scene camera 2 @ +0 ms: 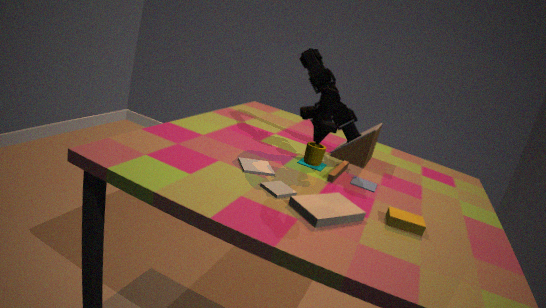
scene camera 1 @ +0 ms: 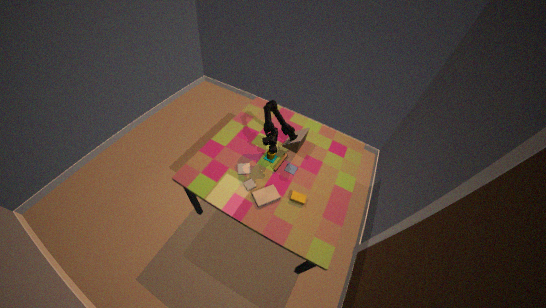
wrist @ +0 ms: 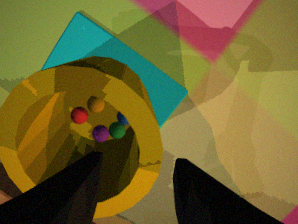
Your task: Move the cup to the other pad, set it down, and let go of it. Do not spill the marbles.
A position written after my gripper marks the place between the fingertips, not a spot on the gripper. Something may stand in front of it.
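Observation:
I see my gripper [scene camera 2: 315, 143], and I find it again in the wrist view [wrist: 138, 165]. A yellow cup [wrist: 47, 140] is visible to me, and so is a cyan pad [wrist: 82, 38].

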